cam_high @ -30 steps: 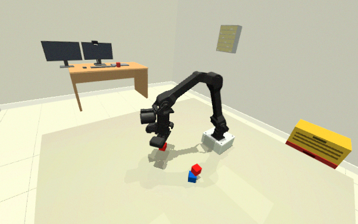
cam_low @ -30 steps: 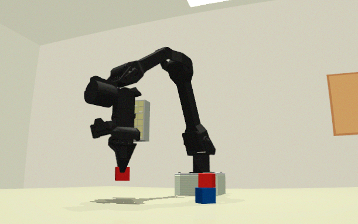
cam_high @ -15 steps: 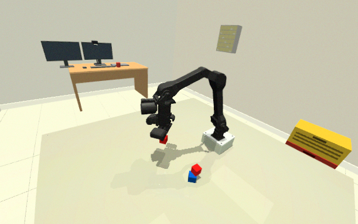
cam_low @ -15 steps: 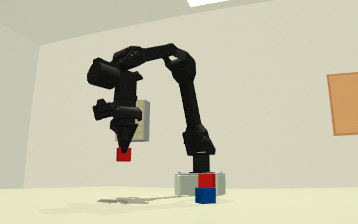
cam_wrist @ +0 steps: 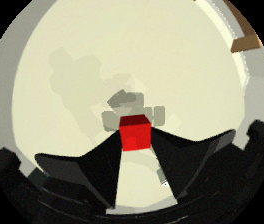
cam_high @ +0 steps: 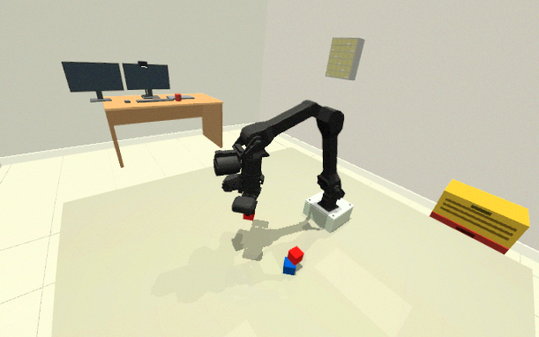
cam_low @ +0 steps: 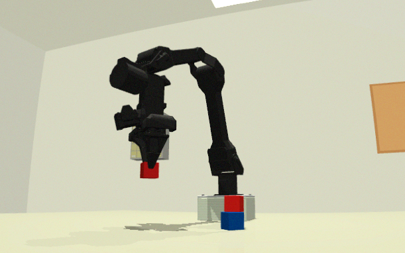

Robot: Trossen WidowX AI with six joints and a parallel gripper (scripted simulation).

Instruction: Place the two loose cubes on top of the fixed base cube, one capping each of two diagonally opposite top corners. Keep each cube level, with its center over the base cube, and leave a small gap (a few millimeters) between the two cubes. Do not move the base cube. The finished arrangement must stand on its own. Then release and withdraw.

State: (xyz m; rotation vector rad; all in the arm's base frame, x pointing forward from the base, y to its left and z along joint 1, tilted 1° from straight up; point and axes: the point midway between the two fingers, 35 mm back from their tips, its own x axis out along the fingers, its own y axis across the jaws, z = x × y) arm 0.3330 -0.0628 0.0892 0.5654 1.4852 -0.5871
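Right now my gripper tip is 70 mm past the red cube, 170 mm to the right of it and 70 mm above it. Round my gripper tip: blue base cube (50 mm behind, 170 mm to the left, 110 mm below).
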